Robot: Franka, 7 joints.
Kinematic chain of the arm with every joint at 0, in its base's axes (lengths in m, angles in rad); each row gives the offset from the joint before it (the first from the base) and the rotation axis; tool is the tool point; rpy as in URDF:
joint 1: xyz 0 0 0.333 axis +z
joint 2: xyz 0 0 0 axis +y
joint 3: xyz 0 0 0.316 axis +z
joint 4: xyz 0.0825 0 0 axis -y
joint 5: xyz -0.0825 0 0.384 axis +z
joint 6: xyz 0 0 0 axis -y
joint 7: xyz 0.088 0 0 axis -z
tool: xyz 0 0 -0.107 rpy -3.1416 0 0
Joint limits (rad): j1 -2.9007..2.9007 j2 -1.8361..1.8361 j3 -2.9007..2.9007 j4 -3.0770..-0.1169 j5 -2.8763..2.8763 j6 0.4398..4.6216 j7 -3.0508..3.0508
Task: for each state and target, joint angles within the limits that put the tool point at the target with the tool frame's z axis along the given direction. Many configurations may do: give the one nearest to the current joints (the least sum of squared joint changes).
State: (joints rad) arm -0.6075 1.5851 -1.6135 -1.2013 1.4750 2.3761 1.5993
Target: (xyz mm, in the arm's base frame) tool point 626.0 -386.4 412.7 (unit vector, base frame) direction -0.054 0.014 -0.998
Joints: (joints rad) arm 0.1063 1.2318 -1.5651 -1.0520 1.2337 1.3679 1.5993
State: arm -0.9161 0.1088 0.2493 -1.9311 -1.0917 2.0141 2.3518
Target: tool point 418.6 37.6 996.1 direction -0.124 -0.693 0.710
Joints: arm -1.4724 -0.5025 1.0338 -1.2187 -1.7566 1.9790 2.3518
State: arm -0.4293 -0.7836 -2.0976 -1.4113 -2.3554 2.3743 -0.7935
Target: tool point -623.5 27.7 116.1 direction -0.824 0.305 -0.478
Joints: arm -0.6868 -0.9001 -2.4759 -1.8485 -2.6318 2.4140 -0.7935
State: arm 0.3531 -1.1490 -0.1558 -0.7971 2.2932 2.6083 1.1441
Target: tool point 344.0 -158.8 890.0 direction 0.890 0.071 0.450
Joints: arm 0.2072 -0.5489 -0.2788 -1.6961 1.8419 2.9712 1.1441
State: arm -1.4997 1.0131 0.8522 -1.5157 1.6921 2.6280 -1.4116
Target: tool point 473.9 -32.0 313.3 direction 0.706 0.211 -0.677
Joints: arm -1.3365 0.2145 1.4214 -2.3094 2.1481 3.1332 -1.4116
